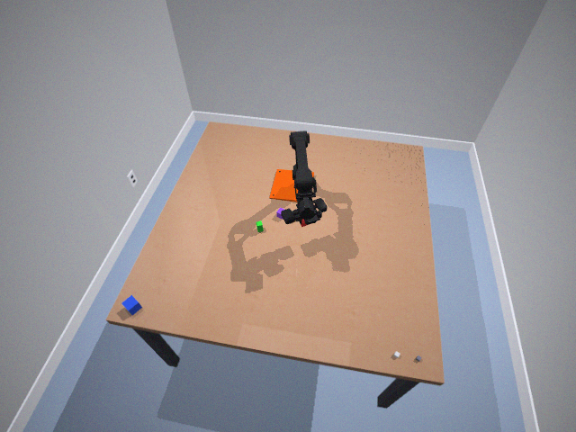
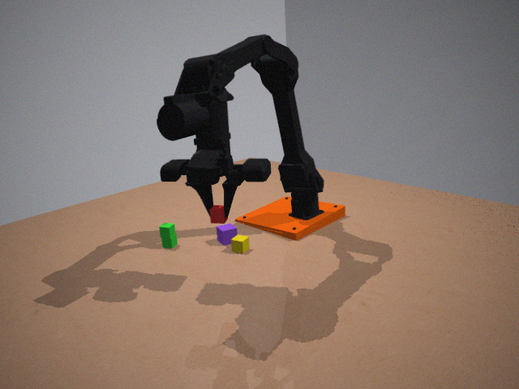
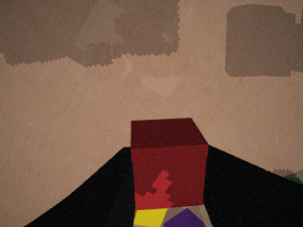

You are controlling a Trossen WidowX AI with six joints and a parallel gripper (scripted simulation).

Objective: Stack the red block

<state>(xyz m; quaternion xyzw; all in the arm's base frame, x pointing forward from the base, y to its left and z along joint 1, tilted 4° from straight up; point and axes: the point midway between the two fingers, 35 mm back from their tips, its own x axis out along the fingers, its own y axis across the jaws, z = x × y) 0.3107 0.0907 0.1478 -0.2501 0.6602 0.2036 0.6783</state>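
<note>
Right now the purple cube is 13 cm to the right of my gripper tip, 11 cm behind it and 10 cm below it. Round my gripper tip: blue cube 58 cm to the right, 50 cm ahead, 10 cm below; yellow cube 11 cm below, 10 cm behind, 7 cm to the right; red block right at my gripper tip.
</note>
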